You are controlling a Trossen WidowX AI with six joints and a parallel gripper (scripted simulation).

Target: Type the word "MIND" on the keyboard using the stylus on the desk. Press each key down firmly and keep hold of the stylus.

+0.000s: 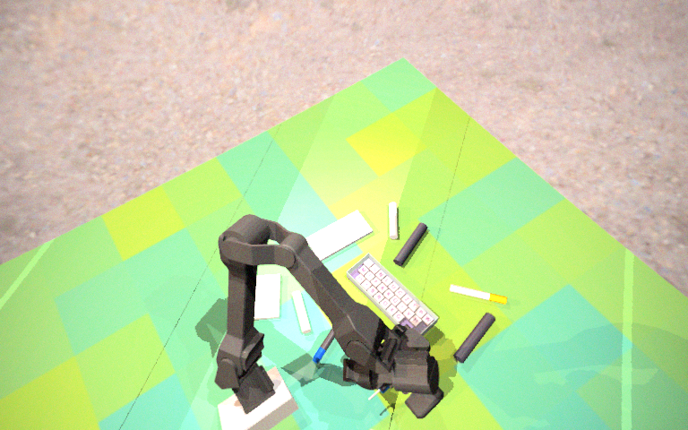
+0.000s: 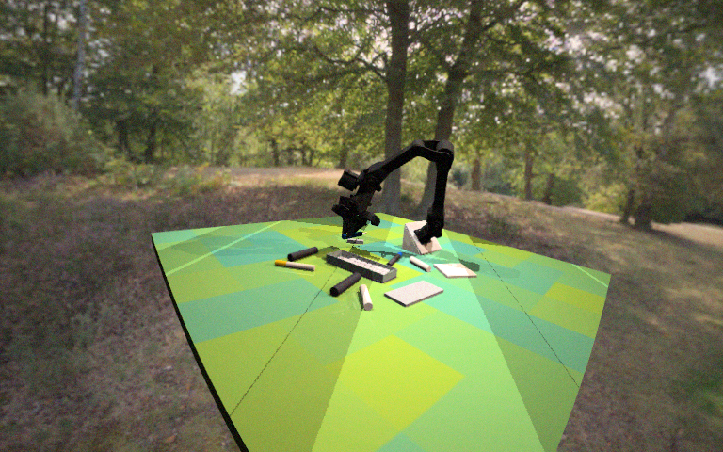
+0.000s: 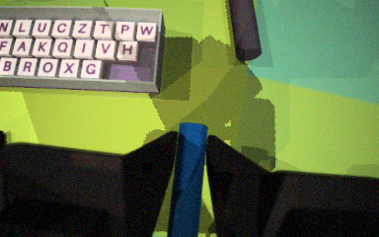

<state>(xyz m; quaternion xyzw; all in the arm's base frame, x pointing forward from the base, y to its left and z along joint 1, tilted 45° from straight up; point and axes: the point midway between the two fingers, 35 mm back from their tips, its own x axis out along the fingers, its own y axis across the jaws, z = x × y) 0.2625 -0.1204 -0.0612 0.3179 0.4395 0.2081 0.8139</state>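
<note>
Right now my gripper tip is 70 mm past the blue stylus. Round my gripper tip: grey slab 350 mm to the left, 70 mm ahead, 50 mm below; then M key 240 mm to the left, 60 mm ahead, 40 mm below; then N key 200 mm to the left, 80 mm ahead, 40 mm below.
</note>
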